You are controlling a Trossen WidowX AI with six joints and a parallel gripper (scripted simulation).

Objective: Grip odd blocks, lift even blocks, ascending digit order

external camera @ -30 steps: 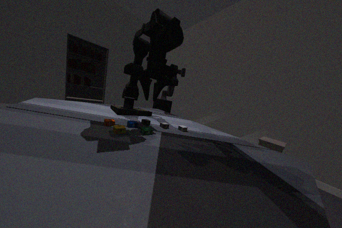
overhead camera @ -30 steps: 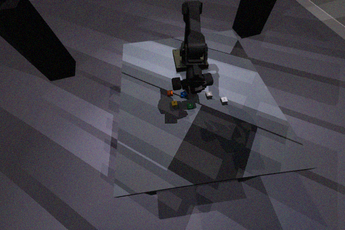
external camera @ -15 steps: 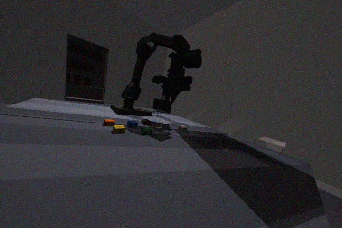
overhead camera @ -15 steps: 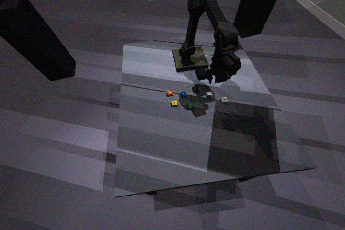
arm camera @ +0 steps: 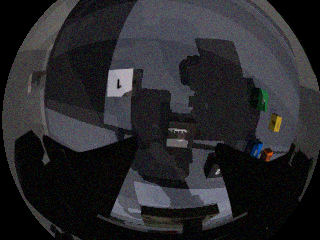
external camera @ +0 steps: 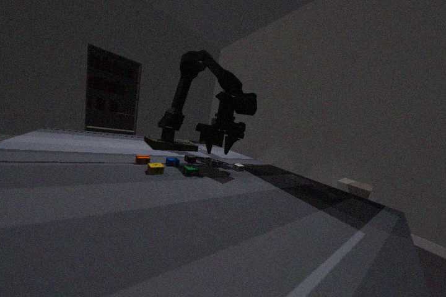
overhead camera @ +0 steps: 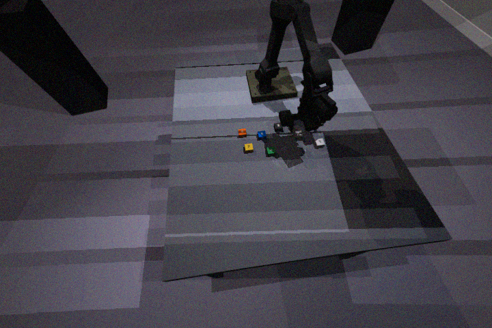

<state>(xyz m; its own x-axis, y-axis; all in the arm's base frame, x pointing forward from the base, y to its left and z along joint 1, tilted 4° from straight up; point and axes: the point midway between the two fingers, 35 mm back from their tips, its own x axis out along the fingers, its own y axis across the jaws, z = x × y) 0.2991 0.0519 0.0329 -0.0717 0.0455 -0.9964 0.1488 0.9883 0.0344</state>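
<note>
The grey block lies 1 cm to the right of my gripper tip and 4 cm below it. The rest, counted from my gripper tip: green block: 4 cm ahead, 14 cm to the right, 4 cm below; dark block: 7 cm behind, 7 cm to the right, 4 cm below; white block: 6 cm ahead, 6 cm to the left, 4 cm below.
</note>
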